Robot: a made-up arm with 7 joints.
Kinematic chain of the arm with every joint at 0, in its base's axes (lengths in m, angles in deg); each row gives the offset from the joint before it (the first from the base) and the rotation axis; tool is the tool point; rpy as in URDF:
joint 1: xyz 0 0 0.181 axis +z
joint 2: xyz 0 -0.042 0.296 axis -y
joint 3: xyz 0 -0.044 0.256 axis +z
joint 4: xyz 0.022 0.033 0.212 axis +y
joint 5: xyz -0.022 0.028 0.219 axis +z
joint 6: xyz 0 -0.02 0.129 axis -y
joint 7: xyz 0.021 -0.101 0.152 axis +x
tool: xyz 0 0 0 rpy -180 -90 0
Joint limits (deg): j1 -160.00..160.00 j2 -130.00..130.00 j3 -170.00..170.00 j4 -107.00..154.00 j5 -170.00..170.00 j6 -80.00..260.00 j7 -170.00..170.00
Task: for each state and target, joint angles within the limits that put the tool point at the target. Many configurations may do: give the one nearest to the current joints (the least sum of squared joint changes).
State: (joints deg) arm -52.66 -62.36 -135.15 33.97 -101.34 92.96 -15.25
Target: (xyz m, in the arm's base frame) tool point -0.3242 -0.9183 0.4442
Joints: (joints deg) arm -90.04 -88.99 -132.37 29.82 -100.92 56.13 -15.25
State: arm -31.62 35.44 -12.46 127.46 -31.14 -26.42 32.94
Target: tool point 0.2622 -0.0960 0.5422
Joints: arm -3.28 4.18 17.64 151.12 -22.56 -18.96 32.94
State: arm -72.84 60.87 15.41 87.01 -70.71 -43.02 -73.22
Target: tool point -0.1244 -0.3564 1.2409
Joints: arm -76.28 8.52 -7.11 73.26 -73.43 -30.93 -73.22
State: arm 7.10 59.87 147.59 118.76 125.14 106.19 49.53
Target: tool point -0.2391 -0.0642 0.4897
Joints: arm 14.66 42.86 149.97 121.22 125.38 117.78 49.53
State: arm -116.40 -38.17 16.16 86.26 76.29 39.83 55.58
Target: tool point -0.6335 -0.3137 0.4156
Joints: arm -140.28 -48.80 -2.25 80.95 71.97 41.79 55.58
